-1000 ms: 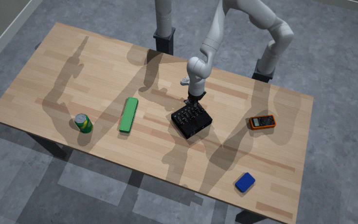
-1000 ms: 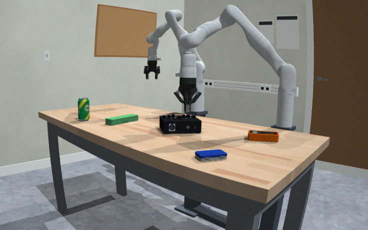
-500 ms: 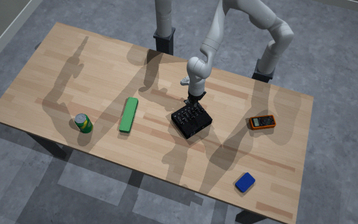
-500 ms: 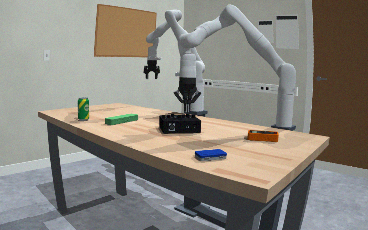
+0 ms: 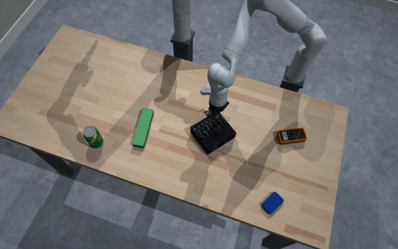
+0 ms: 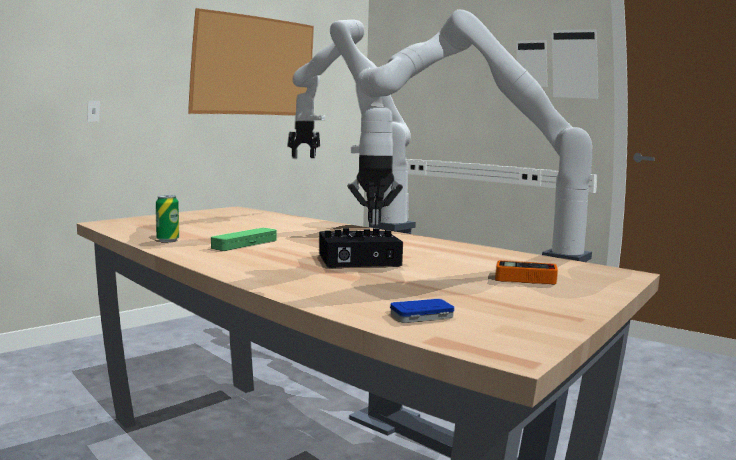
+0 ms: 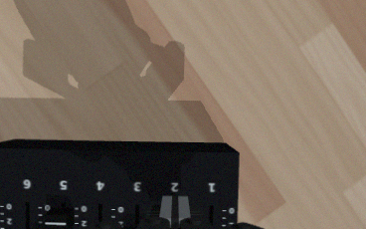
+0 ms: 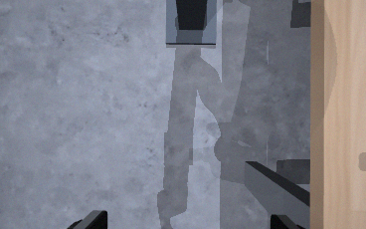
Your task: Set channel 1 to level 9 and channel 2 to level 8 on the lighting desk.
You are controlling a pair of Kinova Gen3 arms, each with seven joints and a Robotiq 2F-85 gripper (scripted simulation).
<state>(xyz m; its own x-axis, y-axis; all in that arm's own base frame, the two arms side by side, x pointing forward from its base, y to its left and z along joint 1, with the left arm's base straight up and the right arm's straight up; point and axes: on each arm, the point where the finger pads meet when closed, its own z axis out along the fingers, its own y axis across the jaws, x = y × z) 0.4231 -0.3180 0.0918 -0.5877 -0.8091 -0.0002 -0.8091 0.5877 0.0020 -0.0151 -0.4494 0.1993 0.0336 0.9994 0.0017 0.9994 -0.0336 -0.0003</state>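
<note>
Right now my left hand is 3 cm above the channel 2 fader, 2 cm to the right of it and 1 cm short of it. Round my left hand: channel 3 fader (3 cm below, 3 cm ahead, 1 cm to the left); then channel 1 fader (5 cm to the left, 3 cm below); then channel 4 fader (6 cm ahead, 3 cm below, 2 cm to the left).
</note>
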